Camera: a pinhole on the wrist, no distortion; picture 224 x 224 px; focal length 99.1 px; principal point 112.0 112.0 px. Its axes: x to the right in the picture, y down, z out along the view. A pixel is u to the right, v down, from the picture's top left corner.
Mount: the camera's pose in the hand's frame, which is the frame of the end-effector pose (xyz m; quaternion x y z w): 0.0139 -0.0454 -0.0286 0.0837 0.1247 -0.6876 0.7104
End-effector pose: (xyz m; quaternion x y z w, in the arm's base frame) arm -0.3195 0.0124 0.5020 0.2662 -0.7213 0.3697 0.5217
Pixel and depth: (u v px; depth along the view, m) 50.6 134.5 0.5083
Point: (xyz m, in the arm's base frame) -0.7560 -0.3616 0.5198
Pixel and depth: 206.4 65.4 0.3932
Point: -0.0094 -0.4954 0.4607
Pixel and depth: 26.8 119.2 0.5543
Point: -0.8914 -0.3581 0.3951
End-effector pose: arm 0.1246 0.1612 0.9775 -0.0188 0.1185 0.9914 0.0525
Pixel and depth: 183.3 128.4 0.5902
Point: 0.0248 0.8711 1.2195
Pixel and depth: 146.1 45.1 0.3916
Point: 0.3701 0.5034 1.2296
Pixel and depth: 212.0 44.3 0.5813
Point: 0.5316 0.9816 1.1748
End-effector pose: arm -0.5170 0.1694 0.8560 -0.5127 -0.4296 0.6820 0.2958
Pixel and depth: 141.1 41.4 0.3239
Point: -0.7205 0.0400 1.1834
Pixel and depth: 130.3 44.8 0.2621
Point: -0.6865 0.0646 1.0994
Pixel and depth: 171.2 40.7 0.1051
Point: -0.5608 0.1713 1.0095
